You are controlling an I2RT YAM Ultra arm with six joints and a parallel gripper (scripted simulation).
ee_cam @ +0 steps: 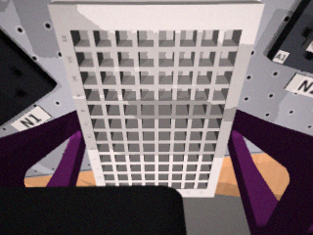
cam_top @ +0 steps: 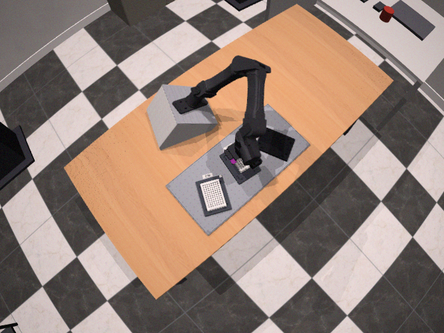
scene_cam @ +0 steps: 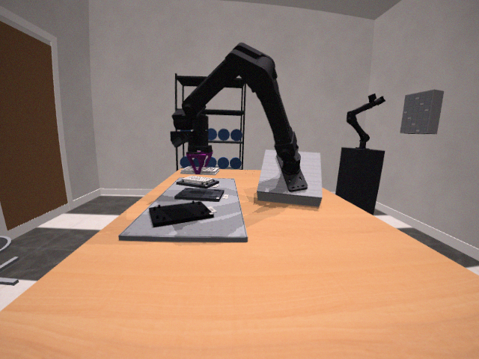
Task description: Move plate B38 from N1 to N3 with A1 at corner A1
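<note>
My hand is 90 mm above the dark landing nest N3. Round my hand: black plate nest N1: 190 mm to the left, 90 mm below, 30 mm ahead; then N2 label: 150 mm to the right, 100 mm below, 40 mm behind; then N1 label: 150 mm to the left, 100 mm below, 60 mm behind.
</note>
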